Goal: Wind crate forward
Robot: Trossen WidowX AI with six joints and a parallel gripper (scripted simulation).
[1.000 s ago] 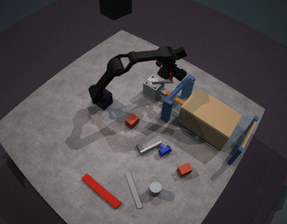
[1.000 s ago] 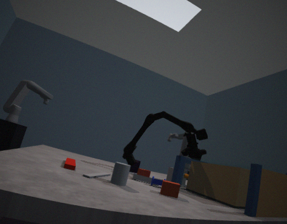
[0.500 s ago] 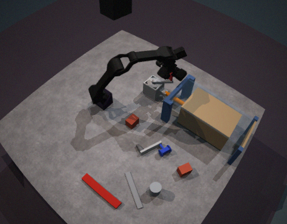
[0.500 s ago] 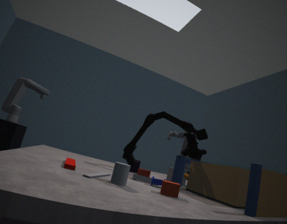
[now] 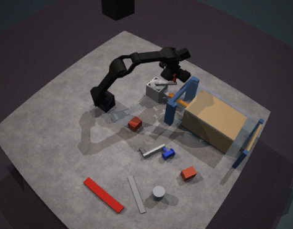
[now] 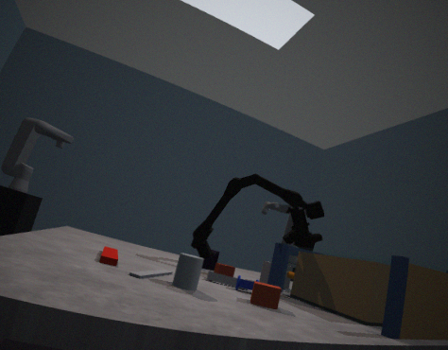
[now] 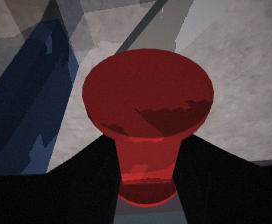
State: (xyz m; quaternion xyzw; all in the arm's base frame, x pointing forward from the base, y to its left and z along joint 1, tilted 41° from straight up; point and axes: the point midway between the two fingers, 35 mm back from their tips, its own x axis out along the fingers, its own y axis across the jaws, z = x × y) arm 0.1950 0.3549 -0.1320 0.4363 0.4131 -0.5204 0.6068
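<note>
My gripper tip is now 20 mm past the winch handle with red knob, 50 mm to the left of it and 30 mm above it. From my gripper tip the other things lie so: blue t-shaped piece: 250 mm ahead, 340 mm to the right, 120 mm below; grey strip: 310 mm ahead, 600 mm to the right, 130 mm below; grey winch: 80 mm behind, 110 mm to the right, 100 mm below.
</note>
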